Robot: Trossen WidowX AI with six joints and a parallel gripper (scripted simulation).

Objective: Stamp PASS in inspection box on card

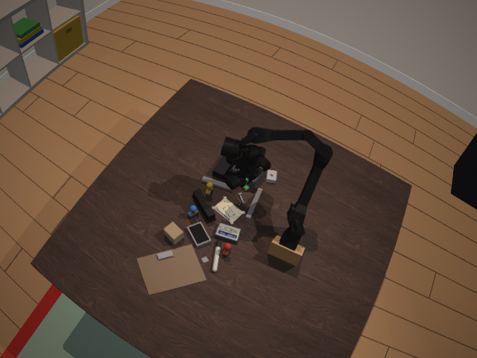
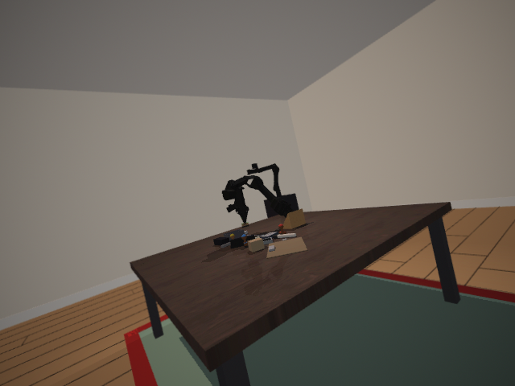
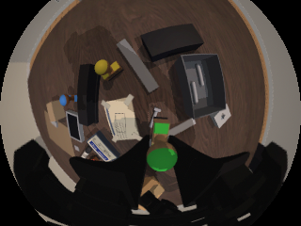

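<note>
Now: the cream card 2 cm ahead of my gripper tip, 8 cm to the left of it and 9 cm below it. Round my gripper tip: yellow stamp 12 cm ahead, 5 cm to the left, 7 cm below; dark bin 3 cm ahead, 11 cm to the right, 8 cm below; green-knobbed stamp right at my gripper tip.
</note>
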